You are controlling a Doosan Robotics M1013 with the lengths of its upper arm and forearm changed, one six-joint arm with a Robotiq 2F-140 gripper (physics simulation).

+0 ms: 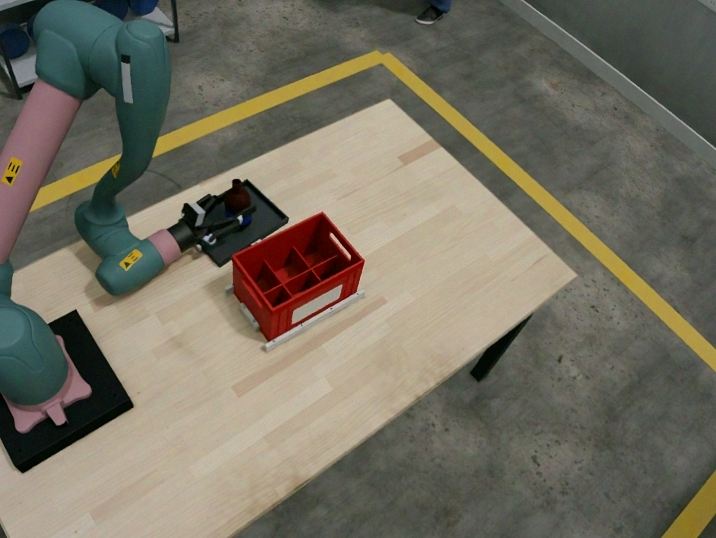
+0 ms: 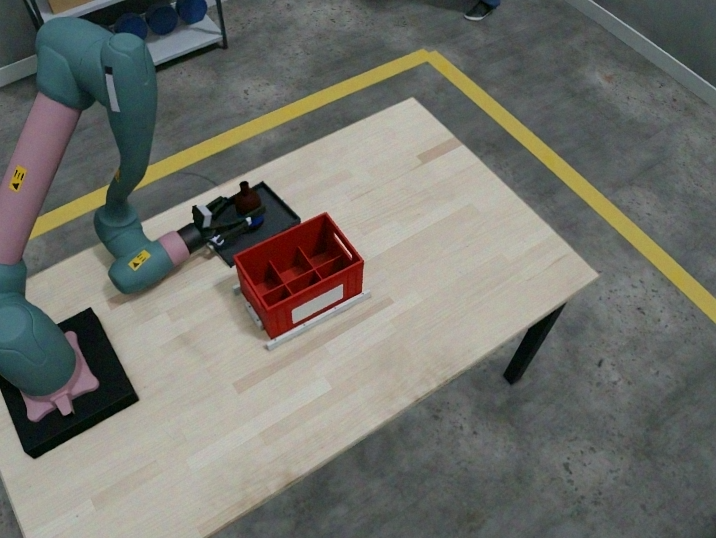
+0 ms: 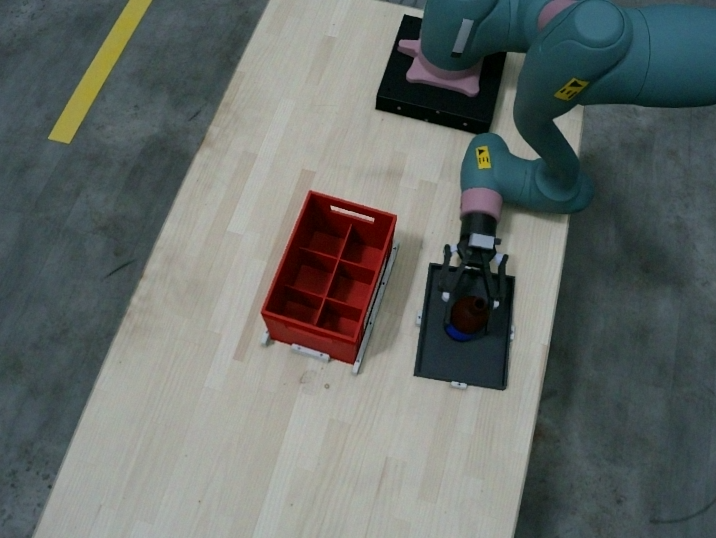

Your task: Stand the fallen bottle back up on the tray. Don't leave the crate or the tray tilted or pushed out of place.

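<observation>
A dark brown bottle (image 1: 236, 197) (image 2: 247, 201) (image 3: 468, 314) with a blue band low on its body is upright, neck up, over the tray. My gripper (image 1: 237, 211) (image 2: 248, 214) (image 3: 467, 319) reaches in level from the arm's side and is shut on the bottle, one finger on each side of its body. The fingers hide part of the bottle; whether its base touches the tray cannot be made out. The dark tray (image 1: 269, 209) (image 2: 282, 209) (image 3: 460, 370) lies flat on the table. The red crate (image 1: 252, 295) (image 2: 254, 296) (image 3: 312, 341) stands upright beside it, its visible compartments empty.
Light rails (image 1: 315, 321) (image 2: 318, 322) (image 3: 376, 312) line the foot of the crate. Small light blocks (image 3: 458, 384) sit against the tray's edges. The arm's black base plate (image 1: 109, 399) (image 2: 115, 393) (image 3: 434, 115) stands on the table (image 1: 405, 323) (image 2: 416, 323) (image 3: 231, 433).
</observation>
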